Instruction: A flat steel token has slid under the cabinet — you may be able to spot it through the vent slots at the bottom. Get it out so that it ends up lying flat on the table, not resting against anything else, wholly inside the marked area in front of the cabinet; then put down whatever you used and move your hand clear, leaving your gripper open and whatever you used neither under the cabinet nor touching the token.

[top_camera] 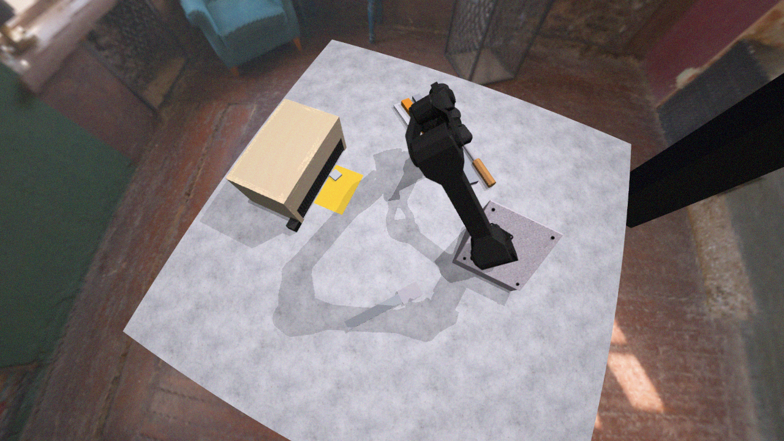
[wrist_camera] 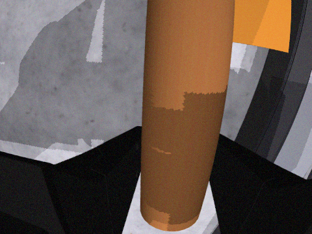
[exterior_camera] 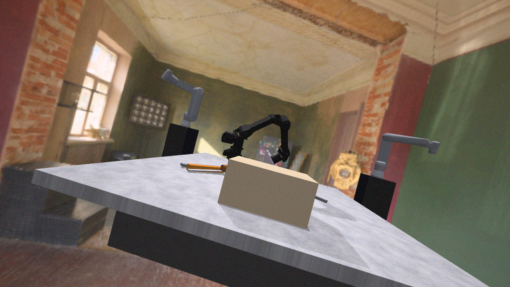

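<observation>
Now: gripper tip 90 mm to the left of the black-handled tool, 30 mm short of it and 10 mm above it. Round my gripper tip: flat grey token: 250 mm ahead, 210 mm to the left, 20 mm below; grey bar: 80 mm behind, 50 mm to the right, 20 mm below; orange bar: 120 mm ahead, 110 mm to the right, 10 mm below.
</observation>
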